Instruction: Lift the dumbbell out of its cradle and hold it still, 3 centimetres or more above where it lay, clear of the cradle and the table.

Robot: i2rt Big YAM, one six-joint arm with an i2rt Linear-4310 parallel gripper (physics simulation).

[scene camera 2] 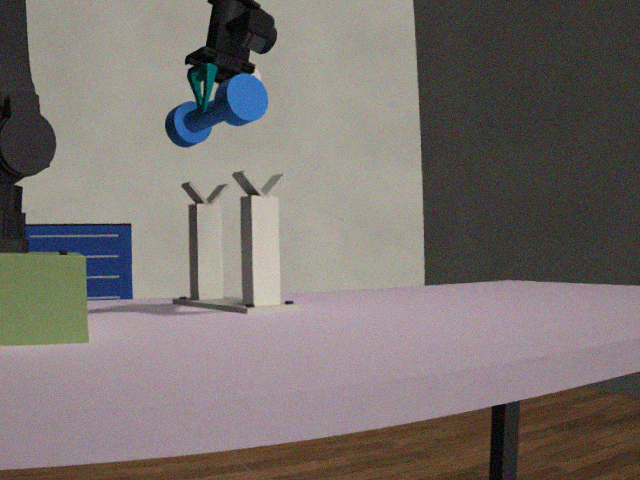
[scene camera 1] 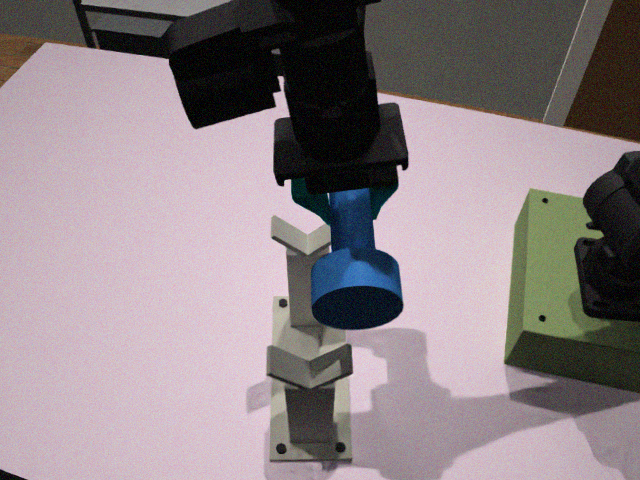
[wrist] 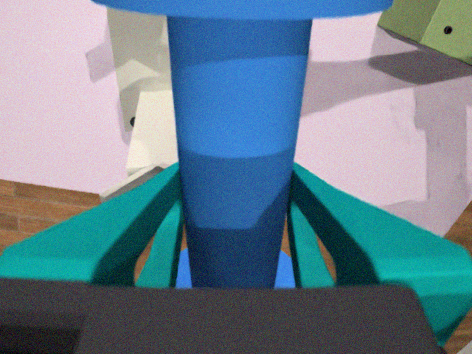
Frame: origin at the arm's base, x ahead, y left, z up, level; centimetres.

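Seen in the pictures: gripper, fingertip midpoint: (scene camera 2: 212, 117) (scene camera 1: 351, 217) (wrist: 235, 176); arm's base, link origin: (scene camera 1: 609, 281).
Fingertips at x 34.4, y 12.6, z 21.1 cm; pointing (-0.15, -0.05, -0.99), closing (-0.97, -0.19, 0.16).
Note:
Offsets run from my fingertips to a thing's top centre. Level surfaces: height alone.
The blue dumbbell {dy -0.1, dx +0.1, dz +4.9 cm} (scene camera 1: 356, 279) (scene camera 2: 210, 114) (wrist: 240, 110) is in the air, its bar between the teal fingers. In the scene camera 2 view it hangs well above the V-shaped rests, with a gap of wall showing between, and it touches neither cradle nor table. My gripper (scene camera 1: 351, 214) (scene camera 2: 204, 107) (wrist: 235, 176) is shut on the dumbbell's bar. The pale cradle {dy +1.7, dx +3.8, dz -9.7 cm} (scene camera 1: 310, 413) (scene camera 2: 266, 253) (wrist: 152, 130) stands on the table with both V rests empty. In the scene camera 1 view the dumbbell is to the right of the rests. The far finger is mostly hidden in the scene camera 2 view.
A green block (scene camera 1: 550, 268) (scene camera 2: 43, 299) (wrist: 450, 45) carries the dark arm base to the right in the scene camera 1 view. The pink table {dz -30.5 cm} (scene camera 1: 129, 258) (scene camera 2: 361, 361) lies below. A blue panel (scene camera 2: 111, 266) shows behind the block.

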